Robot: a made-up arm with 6 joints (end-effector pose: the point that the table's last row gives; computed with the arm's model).
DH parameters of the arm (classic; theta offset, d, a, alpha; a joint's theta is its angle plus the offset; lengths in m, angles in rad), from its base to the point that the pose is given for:
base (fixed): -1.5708 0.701 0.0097 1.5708
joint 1: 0.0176 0 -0.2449 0
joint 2: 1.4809 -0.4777 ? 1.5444
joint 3: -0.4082 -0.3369 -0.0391 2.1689
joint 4: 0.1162 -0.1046 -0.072 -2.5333
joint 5: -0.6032 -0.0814 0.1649 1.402
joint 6: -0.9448 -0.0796 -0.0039 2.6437
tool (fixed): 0.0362 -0.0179 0 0
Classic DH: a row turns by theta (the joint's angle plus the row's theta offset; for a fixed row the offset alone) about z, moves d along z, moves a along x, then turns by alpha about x.
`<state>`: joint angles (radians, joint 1 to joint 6).
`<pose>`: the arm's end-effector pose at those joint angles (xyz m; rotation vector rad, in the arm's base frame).
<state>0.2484 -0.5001 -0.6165 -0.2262 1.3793 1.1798</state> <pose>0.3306 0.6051 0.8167 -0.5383 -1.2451 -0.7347</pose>
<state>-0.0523 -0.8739 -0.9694 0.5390 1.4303 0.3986</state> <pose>0.5167 0.3501 1.0944 -0.2636 -0.2807 -0.0848</pose>
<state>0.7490 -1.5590 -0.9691 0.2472 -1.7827 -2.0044</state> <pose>0.2944 0.5518 0.6904 -2.9255 0.6050 -0.8210</pose>
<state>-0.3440 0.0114 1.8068 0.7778 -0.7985 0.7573</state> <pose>0.5834 0.5201 0.8735 0.3735 -0.9042 -0.2192</pose>
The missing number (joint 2, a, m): -0.0905
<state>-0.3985 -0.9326 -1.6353 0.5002 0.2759 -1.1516</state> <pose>0.5682 0.3834 1.0696 1.5120 -0.4996 1.9977</pose>
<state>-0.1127 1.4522 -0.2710 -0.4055 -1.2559 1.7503</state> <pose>0.5276 0.1191 0.3842 -2.2101 0.2278 -1.4711</pose>
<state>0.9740 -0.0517 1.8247 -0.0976 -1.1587 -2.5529</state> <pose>0.5860 0.3335 0.2690 1.1656 -0.5023 -2.1086</pose>
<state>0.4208 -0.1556 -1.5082 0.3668 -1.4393 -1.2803</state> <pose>0.2988 0.5345 0.4162 1.7971 0.9324 0.4131</pose>
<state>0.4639 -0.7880 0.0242 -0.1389 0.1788 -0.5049</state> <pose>0.4727 0.5397 0.7189 -0.9639 -0.6746 0.8280</pose>
